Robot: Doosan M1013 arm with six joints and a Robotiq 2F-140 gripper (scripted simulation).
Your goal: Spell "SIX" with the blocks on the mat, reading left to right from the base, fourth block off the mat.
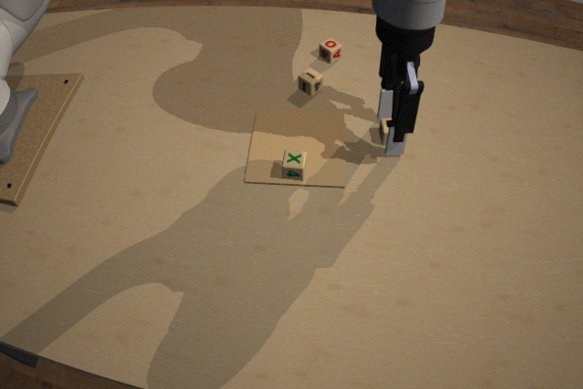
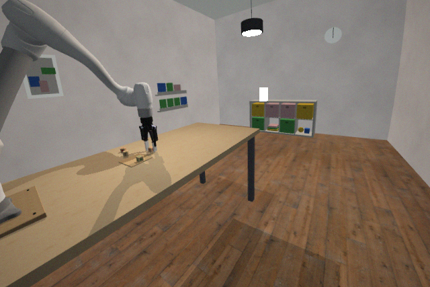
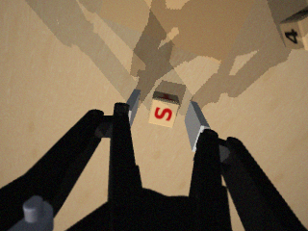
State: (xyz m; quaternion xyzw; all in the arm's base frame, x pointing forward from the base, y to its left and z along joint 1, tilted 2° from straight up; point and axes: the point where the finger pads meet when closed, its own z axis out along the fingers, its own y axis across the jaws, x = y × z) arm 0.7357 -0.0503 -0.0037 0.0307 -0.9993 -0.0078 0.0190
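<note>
Now: hand 2 cm above the S block. The rest, counted from my hand: tan mat: 14 cm behind, 3 cm below, 1 cm to the right; then I block: 12 cm behind, 11 cm to the left, 2 cm below; then letter block: 14 cm behind, 6 cm to the right, 2 cm below.
</note>
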